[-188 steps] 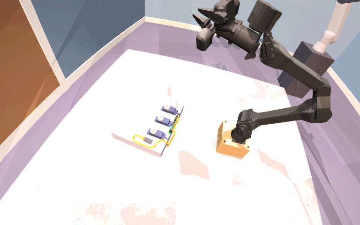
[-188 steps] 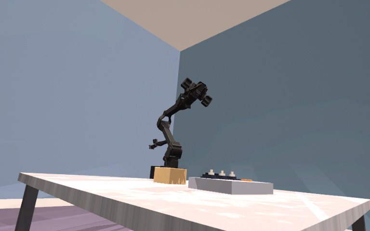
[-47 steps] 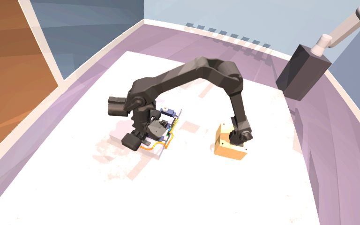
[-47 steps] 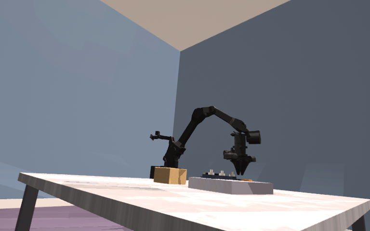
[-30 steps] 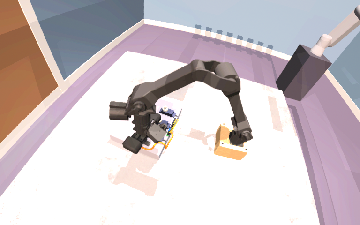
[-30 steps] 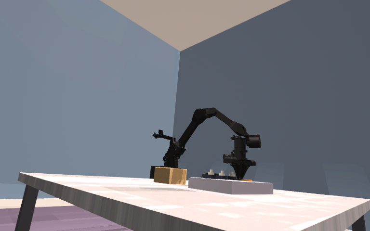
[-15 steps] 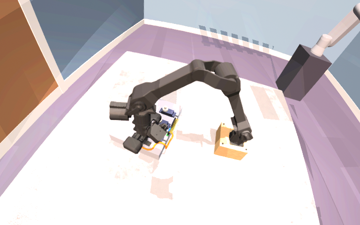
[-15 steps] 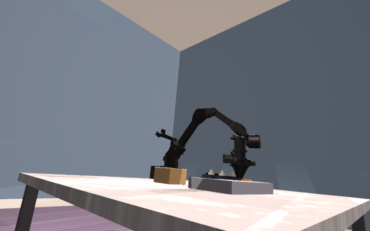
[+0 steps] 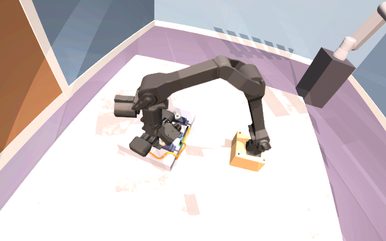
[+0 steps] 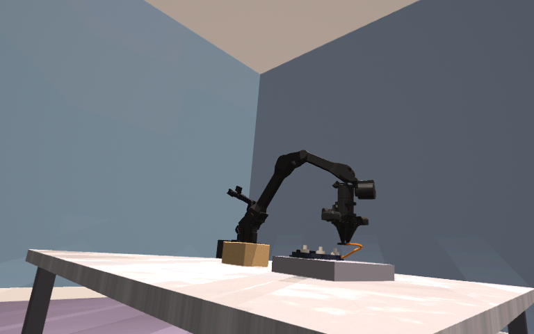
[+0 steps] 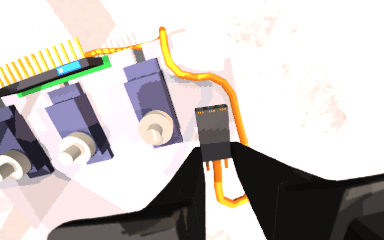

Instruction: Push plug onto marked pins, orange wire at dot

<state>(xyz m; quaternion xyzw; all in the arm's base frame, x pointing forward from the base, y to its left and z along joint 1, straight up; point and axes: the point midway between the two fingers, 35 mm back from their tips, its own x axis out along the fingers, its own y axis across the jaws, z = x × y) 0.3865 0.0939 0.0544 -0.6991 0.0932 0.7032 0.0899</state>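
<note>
The blue band is 90 mm behind my gripper tip, 80 mm to the right of it and 30 mm below it. Round my gripper tip: grey holder (130 mm to the right, 80 mm below, 70 mm ahead); then black pin header (100 mm to the right, 90 mm behind, 50 mm below).
</note>
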